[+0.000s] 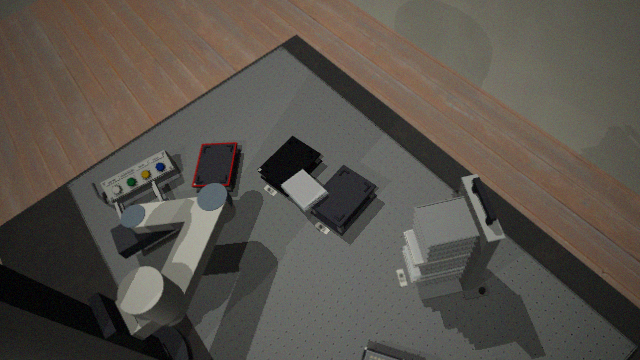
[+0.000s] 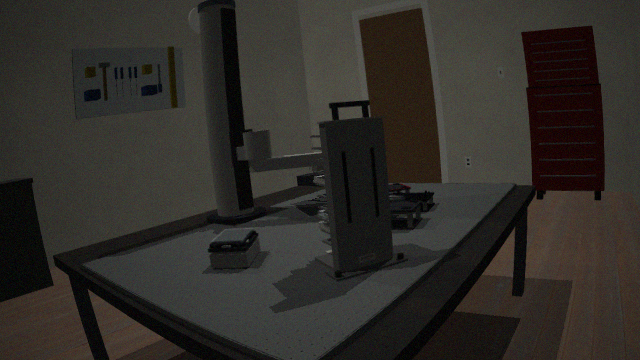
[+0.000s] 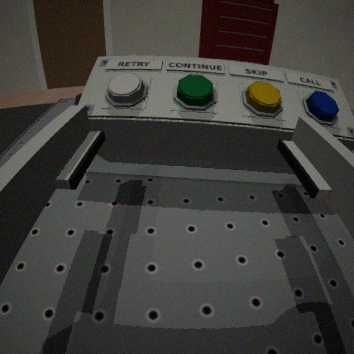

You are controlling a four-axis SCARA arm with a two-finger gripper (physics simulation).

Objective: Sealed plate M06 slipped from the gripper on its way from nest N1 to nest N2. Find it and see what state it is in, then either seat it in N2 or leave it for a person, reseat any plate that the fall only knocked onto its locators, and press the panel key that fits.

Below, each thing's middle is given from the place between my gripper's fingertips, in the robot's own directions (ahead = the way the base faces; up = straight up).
Scene:
The green CONTINUE button (image 3: 193, 89) is 4 cm to the left of my hand, 1 cm ahead of it and 1 cm above it. Also, from my hand: yellow SKIP button (image 3: 262, 96) (6 cm ahead, 4 cm to the left, 1 cm above); then white RETRY button (image 3: 126, 86) (5 cm to the left, 4 cm behind, 1 cm above); then small boxed device (image 2: 227, 256) (88 cm to the right, 25 cm ahead, 3 cm below).

